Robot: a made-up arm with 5 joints.
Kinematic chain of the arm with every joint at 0, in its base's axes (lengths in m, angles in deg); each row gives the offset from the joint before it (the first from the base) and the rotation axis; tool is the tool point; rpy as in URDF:
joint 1: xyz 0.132 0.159 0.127 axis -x
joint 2: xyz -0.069 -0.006 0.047 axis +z
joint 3: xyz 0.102 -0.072 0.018 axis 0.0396 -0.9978 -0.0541
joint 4: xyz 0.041 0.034 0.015 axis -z
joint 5: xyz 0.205 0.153 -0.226 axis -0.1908 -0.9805 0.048
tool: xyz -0.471 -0.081 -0.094 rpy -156.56 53 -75.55
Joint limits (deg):
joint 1: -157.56..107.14
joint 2: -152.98..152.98
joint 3: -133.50..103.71
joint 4: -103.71..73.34
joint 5: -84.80..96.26
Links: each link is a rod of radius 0.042 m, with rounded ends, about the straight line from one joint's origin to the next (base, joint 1, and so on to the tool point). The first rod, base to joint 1, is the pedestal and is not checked.
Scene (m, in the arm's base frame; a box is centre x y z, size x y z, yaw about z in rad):
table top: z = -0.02
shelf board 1: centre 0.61 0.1 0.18 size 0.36 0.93 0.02 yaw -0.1
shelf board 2: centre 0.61 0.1 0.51 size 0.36 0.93 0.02 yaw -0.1
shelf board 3: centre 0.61 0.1 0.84 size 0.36 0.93 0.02 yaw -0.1
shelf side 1: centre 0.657 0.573 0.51 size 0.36 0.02 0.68 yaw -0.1
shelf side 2: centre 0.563 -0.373 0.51 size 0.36 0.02 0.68 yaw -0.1
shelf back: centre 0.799 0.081 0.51 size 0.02 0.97 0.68 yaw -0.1
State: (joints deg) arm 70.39 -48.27 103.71 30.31 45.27
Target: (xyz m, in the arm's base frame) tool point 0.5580 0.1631 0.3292
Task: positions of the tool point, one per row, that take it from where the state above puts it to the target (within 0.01 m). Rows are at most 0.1 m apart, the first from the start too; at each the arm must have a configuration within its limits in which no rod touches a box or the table.
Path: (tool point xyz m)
1: 0.4187 0.1846 0.6894
2: 0.3206 0.1981 0.6812
3: 0.3319 0.1947 0.5987
4: 0.3328 0.1924 0.5109
5: 0.3221 0.1907 0.4204
6: 0.2990 0.1891 0.3292
7: 0.3802 0.1696 0.3530
8: 0.4692 0.1576 0.3517
9: 0.5580 0.1631 0.3292

